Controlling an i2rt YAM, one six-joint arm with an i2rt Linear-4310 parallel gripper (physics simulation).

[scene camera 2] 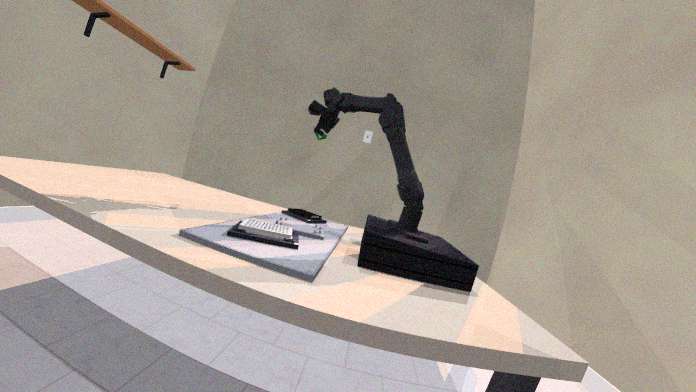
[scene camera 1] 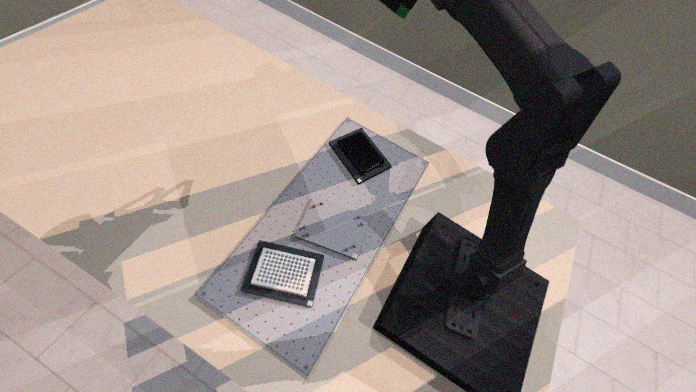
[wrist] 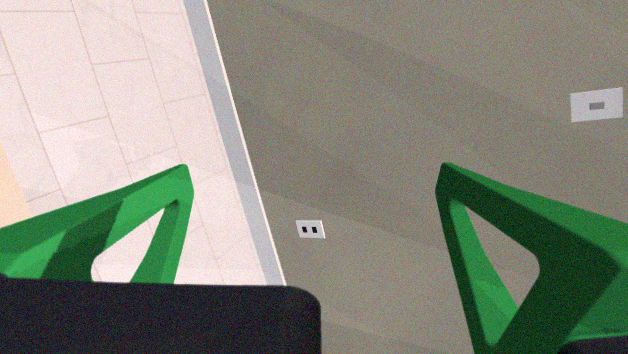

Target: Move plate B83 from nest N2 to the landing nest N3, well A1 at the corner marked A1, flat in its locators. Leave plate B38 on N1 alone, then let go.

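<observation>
A white many-well plate [scene camera 1: 283,271] [scene camera 2: 266,228] lies flat in a black nest [scene camera 1: 318,275] at the near end of the perforated board. A black plate [scene camera 1: 361,151] [scene camera 2: 302,214] sits in another black nest [scene camera 1: 356,176] at the far end. Between them an empty nest [scene camera 1: 325,247] shows thin edge bars, small locator pins and a pale corner mark. The labels B83, B38 and N1 to N3 are not readable, so I cannot tell which plate is which. My gripper [scene camera 2: 320,135] [wrist: 314,177] is open and empty, high above the board; scene camera 1 cuts it off at the top.
The grey perforated board [scene camera 1: 300,345] [scene camera 2: 305,270] lies on the wooden table [scene camera 1: 100,125] [scene camera 2: 380,305]. The arm's black base [scene camera 1: 470,345] [scene camera 2: 415,262] stands to its right. A wall shelf [scene camera 2: 135,32] hangs at upper left. The wrist view shows floor, wall and an outlet [wrist: 310,229].
</observation>
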